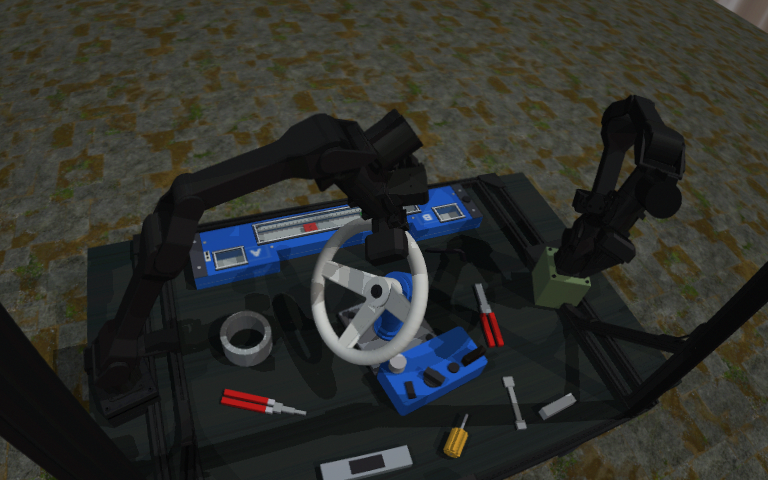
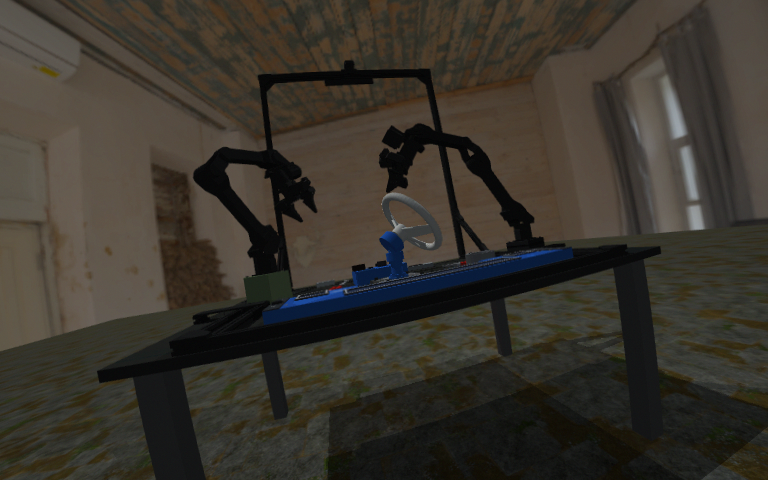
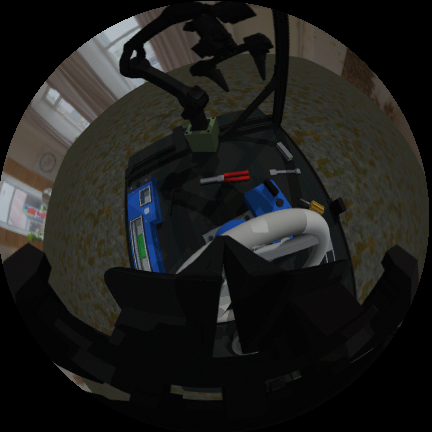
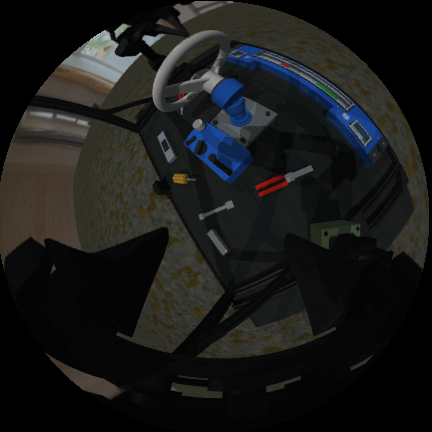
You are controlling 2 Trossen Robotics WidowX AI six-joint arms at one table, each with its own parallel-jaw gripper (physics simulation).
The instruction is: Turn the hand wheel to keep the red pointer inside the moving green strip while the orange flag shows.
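Frame: origin at the left arm's base, x back, y down, z right, level; millimetres.
Seen in the pictures: left gripper, fingertip midpoint: (image 1: 406, 229) (image 2: 387, 192) (image 3: 221, 240) (image 4: 186, 35); right gripper, fingertip midpoint: (image 1: 577, 266) (image 2: 309, 217) (image 3: 244, 85) (image 4: 228, 236); left arm's base, origin of the base link: (image 1: 122, 380) (image 2: 524, 239) (image 3: 277, 383); right arm's base, origin of the base link: (image 1: 568, 265) (image 2: 266, 273) (image 3: 199, 124) (image 4: 341, 250).
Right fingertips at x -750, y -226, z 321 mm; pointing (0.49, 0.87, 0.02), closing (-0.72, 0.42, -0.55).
Offsets run from my right fingertips to a thing's top centre. "spot": to the spot under its first point.
The white hand wheel (image 1: 317, 295) (image 2: 434, 229) (image 3: 282, 219) (image 4: 160, 80) stands tilted on a blue column in the middle of the table. Behind it lies the long blue gauge panel (image 1: 287, 245) (image 2: 430, 281) (image 3: 155, 209) (image 4: 342, 120). The red pointer @[spot: dy +243, dx +247, dz -504 mm] (image 1: 310, 227) (image 4: 285, 64) sits apart from the green strip (image 3: 141, 245) (image 4: 327, 90). I see no orange flag. My left gripper (image 1: 386, 248) (image 2: 394, 186) (image 3: 221, 240) is shut, its fingertips together at the wheel's top rim without clasping it. My right gripper (image 2: 301, 210) (image 3: 244, 85) (image 4: 228, 236) is open and empty, held high at the table's side.
A blue control box (image 1: 434, 367) stands in front of the wheel. Around it lie a grey ring (image 1: 246, 337), two red-handled pliers @[dy +273, dx +536, dz -175 mm] (image 1: 255, 402) @[dy +273, dx +17, dz -112 mm] (image 1: 491, 324), a yellow screwdriver @[dy +251, dx +259, dz +69 mm] (image 1: 455, 440), a small wrench @[dy +276, dx +113, dz +82 mm] (image 1: 514, 402), a grey bar @[dy +263, dx +45, dz +142 mm] (image 1: 556, 406) and a grey plate @[dy +263, dx +437, dz +23 mm] (image 1: 365, 463). A green block (image 1: 558, 281) bears the right arm.
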